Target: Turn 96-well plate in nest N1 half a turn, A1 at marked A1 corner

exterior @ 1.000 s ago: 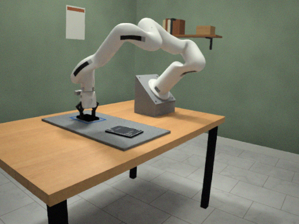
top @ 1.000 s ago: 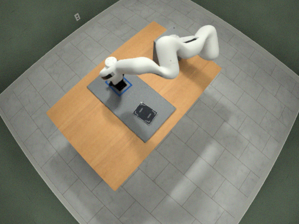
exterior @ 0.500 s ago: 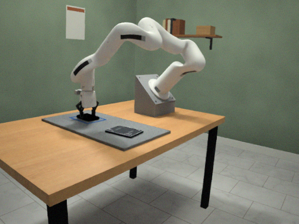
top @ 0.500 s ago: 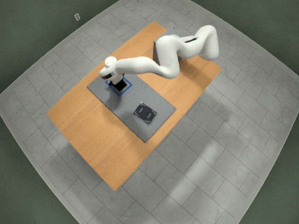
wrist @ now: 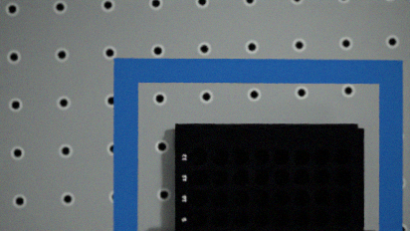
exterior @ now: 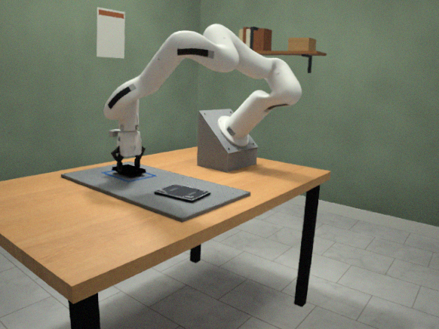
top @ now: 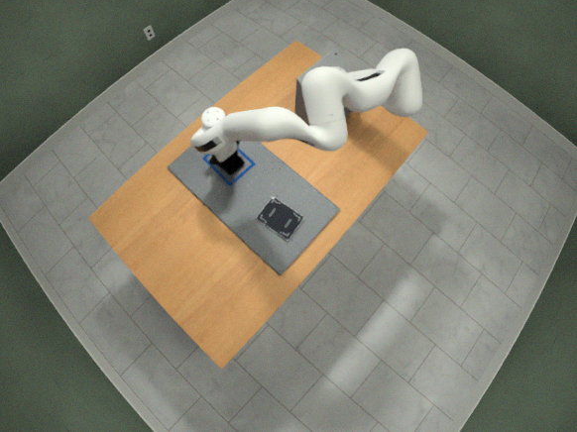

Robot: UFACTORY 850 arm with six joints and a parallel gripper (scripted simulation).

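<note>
The plate nest N1 lies 350 mm to the left of my hand, 30 mm below it and 30 mm ahead of it. The rest, counted from my hand: 96-well plate 10 mm below.
</note>
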